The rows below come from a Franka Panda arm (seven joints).
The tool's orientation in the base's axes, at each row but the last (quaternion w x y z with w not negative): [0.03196 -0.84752 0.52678 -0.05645]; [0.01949 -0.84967 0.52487 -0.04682]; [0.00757 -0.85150 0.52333 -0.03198]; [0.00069 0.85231 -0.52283 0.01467]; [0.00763 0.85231 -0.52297 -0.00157]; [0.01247 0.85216 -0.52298 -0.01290]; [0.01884 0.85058 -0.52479 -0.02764]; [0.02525 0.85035 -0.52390 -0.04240]
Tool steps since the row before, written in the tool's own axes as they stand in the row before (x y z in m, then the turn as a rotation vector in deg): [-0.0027 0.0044 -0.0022 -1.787 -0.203 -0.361]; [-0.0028 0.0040 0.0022 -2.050 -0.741 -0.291]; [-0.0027 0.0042 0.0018 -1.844 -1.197 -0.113]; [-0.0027 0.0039 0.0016 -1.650 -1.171 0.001]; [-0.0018 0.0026 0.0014 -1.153 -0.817 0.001]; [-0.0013 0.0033 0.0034 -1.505 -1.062 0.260]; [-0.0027 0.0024 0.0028 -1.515 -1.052 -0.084]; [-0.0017 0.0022 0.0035 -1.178 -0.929 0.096]
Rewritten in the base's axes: [-0.0054 0.0005 0.0015 -0.650 1.694 0.270]; [-0.0046 0.0007 -0.0027 -0.281 2.169 0.229]; [-0.0048 0.0005 -0.0021 0.229 2.188 0.082]; [-0.0047 0.0006 -0.0017 0.296 2.001 -0.027]; [-0.0031 0.0004 -0.0014 0.206 1.398 -0.019]; [-0.0036 -0.0004 -0.0033 0.256 1.821 -0.283]; [-0.0035 0.0013 -0.0026 0.265 1.826 0.061]; [-0.0031 0.0005 -0.0032 0.289 1.470 -0.123]
